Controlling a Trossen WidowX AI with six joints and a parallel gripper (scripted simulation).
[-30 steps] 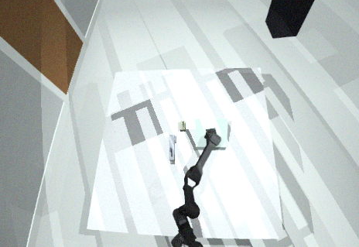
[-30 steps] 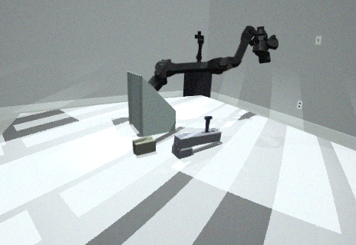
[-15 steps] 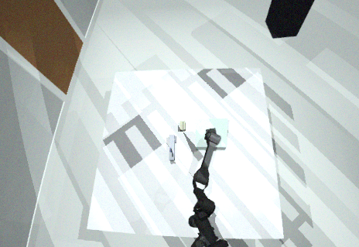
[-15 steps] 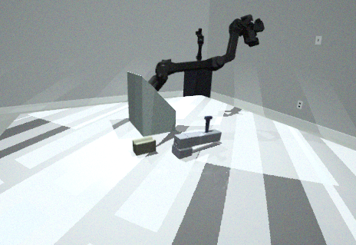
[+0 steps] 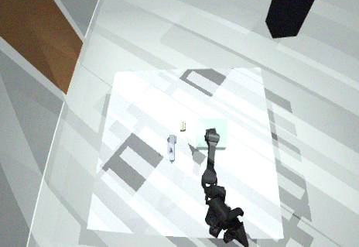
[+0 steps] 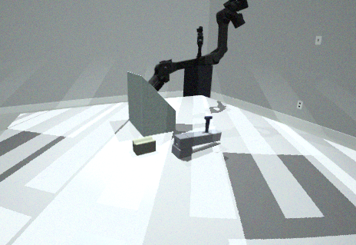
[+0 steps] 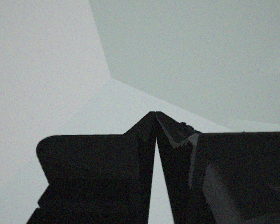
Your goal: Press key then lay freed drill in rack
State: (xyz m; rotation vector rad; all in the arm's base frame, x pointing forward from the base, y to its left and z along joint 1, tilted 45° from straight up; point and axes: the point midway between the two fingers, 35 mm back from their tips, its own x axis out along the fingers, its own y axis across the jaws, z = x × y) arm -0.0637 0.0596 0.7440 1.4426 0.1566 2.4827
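My gripper tip is now 590 mm above the small blue key, 530 mm to the left of it and 300 mm short of it. Round my gripper tip: rack (720 mm to the right, 650 mm below, 210 mm ahead); grey housing (640 mm below, 570 mm to the right, 300 mm ahead); drill (630 mm below, 590 mm to the right, 300 mm ahead).
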